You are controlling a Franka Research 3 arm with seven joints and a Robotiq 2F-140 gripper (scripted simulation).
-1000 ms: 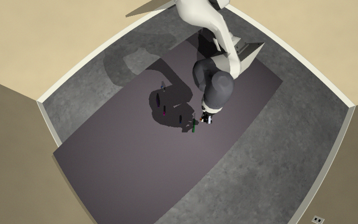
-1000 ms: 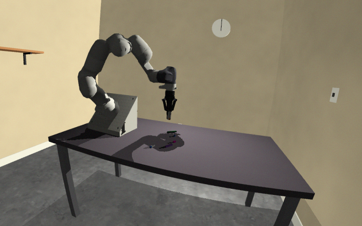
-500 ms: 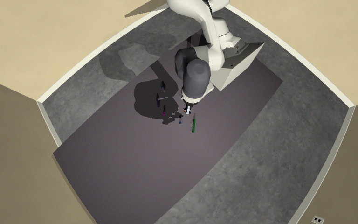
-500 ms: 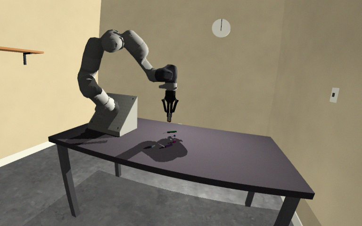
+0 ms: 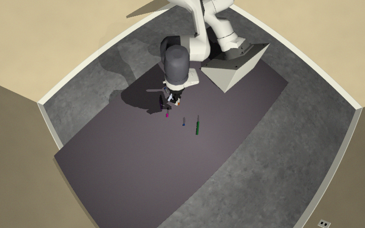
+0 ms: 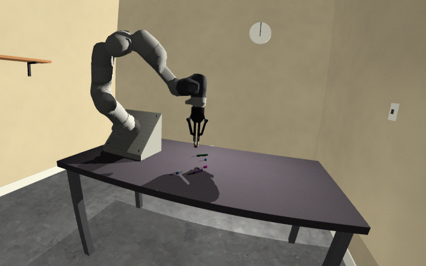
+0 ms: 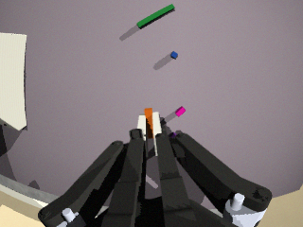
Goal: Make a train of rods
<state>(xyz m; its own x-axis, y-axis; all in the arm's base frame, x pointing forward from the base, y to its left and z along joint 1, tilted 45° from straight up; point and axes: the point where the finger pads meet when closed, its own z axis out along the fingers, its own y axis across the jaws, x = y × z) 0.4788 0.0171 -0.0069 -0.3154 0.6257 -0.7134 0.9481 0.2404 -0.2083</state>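
Right now my hand is 30 mm past the grey rod, 140 mm to the left of it and 140 mm above it. The rest, counted from my hand: purple rod: 60 mm ahead, 90 mm to the right, 140 mm below; magenta rod: 70 mm ahead, 10 mm to the right, 140 mm below; orange rod: 30 mm below.
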